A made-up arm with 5 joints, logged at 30 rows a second.
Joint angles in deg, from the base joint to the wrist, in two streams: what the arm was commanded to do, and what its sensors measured. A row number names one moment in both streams.
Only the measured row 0 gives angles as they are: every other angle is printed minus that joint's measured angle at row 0.
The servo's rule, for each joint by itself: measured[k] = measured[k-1] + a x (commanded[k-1-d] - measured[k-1]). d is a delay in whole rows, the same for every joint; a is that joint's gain. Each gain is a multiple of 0.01, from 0.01 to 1. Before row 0 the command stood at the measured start. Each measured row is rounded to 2 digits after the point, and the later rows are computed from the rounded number. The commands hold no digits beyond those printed.
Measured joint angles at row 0:
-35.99, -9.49, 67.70, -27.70, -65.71
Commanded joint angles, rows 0 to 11:
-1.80, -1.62, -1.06, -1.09, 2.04
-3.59, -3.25, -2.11, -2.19, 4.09
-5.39, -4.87, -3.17, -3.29, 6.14
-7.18, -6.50, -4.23, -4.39, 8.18
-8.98, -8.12, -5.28, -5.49, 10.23
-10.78, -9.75, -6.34, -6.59, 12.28
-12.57, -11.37, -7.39, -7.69, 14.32
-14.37, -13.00, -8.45, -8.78, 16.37
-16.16, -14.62, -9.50, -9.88, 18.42
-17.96, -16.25, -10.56, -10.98, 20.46
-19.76, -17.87, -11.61, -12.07, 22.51
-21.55, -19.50, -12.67, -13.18, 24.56
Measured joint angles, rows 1 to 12:
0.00, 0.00, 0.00, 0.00, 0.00
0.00, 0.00, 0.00, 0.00, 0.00
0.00, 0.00, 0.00, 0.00, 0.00
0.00, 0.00, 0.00, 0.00, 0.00
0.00, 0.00, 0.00, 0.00, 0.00
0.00, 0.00, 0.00, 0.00, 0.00
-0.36, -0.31, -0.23, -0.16, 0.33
-1.01, -0.87, -0.64, -0.46, 0.93
-1.89, -1.63, -1.20, -0.88, 1.76
-2.95, -2.56, -1.87, -1.41, 2.79
-4.16, -3.62, -2.62, -2.02, 3.98
-5.48, -4.78, -3.44, -2.71, 5.31
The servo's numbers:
d 6
a 0.20 0.19 0.22 0.15 0.16

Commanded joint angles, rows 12 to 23:
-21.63, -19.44, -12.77, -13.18, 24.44
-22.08, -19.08, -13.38, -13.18, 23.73
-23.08, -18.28, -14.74, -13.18, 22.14
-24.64, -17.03, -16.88, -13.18, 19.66
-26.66, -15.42, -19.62, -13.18, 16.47
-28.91, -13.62, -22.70, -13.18, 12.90
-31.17, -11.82, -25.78, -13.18, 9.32
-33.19, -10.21, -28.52, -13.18, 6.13
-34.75, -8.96, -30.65, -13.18, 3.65
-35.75, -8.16, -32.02, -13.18, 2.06
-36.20, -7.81, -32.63, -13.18, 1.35
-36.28, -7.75, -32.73, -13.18, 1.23
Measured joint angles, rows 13 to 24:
-6.90, -6.03, -4.31, -3.46, 6.75
-8.39, -7.35, -5.22, -4.26, 8.29
-9.94, -8.73, -6.16, -5.10, 9.91
-11.54, -10.16, -7.13, -5.98, 11.60
-13.18, -11.62, -8.12, -6.89, 13.35
-14.85, -13.12, -9.12, -7.83, 15.14
-16.21, -14.32, -9.92, -8.63, 16.63
-17.38, -15.22, -10.68, -9.31, 17.77
-18.52, -15.80, -11.57, -9.89, 18.47
-19.74, -16.03, -12.74, -10.38, 18.66
-21.12, -15.91, -14.25, -10.80, 18.31
-22.68, -15.47, -16.11, -11.16, 17.44

